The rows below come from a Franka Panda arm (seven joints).
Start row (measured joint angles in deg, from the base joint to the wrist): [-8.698, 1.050, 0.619, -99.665, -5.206, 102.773, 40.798]
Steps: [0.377, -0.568, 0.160, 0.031, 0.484, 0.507, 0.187]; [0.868, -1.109, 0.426, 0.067, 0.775, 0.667, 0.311]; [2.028, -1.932, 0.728, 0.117, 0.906, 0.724, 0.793]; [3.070, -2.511, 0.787, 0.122, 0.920, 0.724, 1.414]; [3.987, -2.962, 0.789, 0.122, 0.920, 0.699, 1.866]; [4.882, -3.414, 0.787, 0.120, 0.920, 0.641, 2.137]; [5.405, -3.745, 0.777, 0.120, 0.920, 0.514, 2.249]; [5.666, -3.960, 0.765, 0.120, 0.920, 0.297, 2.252]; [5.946, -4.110, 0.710, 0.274, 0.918, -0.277, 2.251]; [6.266, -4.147, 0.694, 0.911, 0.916, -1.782, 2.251]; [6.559, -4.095, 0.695, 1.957, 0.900, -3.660, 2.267]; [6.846, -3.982, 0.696, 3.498, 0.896, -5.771, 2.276]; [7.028, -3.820, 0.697, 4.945, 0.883, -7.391, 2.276]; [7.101, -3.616, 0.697, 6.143, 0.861, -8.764, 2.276]
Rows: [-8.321, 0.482, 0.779, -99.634, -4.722, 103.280, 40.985]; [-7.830, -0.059, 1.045, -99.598, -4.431, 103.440, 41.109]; [-6.670, -0.882, 1.347, -99.548, -4.300, 103.497, 41.591]; [-5.628, -1.461, 1.406, -99.543, -4.286, 103.497, 42.212]; [-4.711, -1.912, 1.408, -99.543, -4.286, 103.472, 42.664]; [-3.816, -2.364, 1.406, -99.545, -4.286, 103.414, 42.935]; [-3.293, -2.695, 1.396, -99.545, -4.286, 103.287, 43.047]; [-3.032, -2.910, 1.384, -99.545, -4.286, 103.070, 43.050]; [-2.752, -3.060, 1.329, -99.391, -4.288, 102.496, 43.049]; [-2.432, -3.097, 1.313, -98.754, -4.290, 100.991, 43.049]; [-2.139, -3.045, 1.314, -97.708, -4.306, 99.113, 43.065]; [-1.852, -2.932, 1.315, -96.167, -4.310, 97.002, 43.074]; [-1.670, -2.770, 1.316, -94.720, -4.323, 95.382, 43.074]; [-1.597, -2.566, 1.316, -93.522, -4.345, 94.009, 43.074]
